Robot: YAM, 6 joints.
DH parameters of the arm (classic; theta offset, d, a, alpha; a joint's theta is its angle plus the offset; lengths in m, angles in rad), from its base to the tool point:
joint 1: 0 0.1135 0.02 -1.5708
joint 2: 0 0 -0.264 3.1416
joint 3: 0.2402 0 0.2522 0
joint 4: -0.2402 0 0.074 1.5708
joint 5: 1.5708 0 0 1.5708
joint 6: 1.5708 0.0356 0 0
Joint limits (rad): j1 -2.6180..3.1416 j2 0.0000..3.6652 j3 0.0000..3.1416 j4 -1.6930..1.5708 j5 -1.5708..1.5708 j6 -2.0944..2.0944
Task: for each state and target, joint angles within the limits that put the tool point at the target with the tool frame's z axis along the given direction. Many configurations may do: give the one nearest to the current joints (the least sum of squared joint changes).
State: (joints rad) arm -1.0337 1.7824 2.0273 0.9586 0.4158 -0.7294
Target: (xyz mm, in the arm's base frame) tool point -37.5 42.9 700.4 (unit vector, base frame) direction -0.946 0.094 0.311
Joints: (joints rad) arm -1.4742 1.4138 2.6677 0.8530 1.2007 -0.7294
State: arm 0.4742 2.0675 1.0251 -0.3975 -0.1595 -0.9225
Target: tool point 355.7 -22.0 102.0 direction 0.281 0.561 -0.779
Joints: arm -0.1208 1.9940 1.1016 -0.4135 -0.6318 -0.9225
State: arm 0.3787 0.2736 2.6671 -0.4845 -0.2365 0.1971
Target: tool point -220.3 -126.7 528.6 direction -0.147 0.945 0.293
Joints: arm 0.6406 0.6024 2.4866 -1.3040 -1.0071 0.1971
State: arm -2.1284 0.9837 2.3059 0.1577 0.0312 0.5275
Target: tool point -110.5 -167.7 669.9 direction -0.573 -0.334 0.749
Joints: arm -2.0951 1.4682 2.2011 0.1823 0.3349 0.5275
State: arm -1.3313 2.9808 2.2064 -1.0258 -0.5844 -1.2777
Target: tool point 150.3 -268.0 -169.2 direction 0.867 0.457 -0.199
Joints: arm -1.1730 2.9964 1.4106 -0.3908 -1.3525 -1.2777
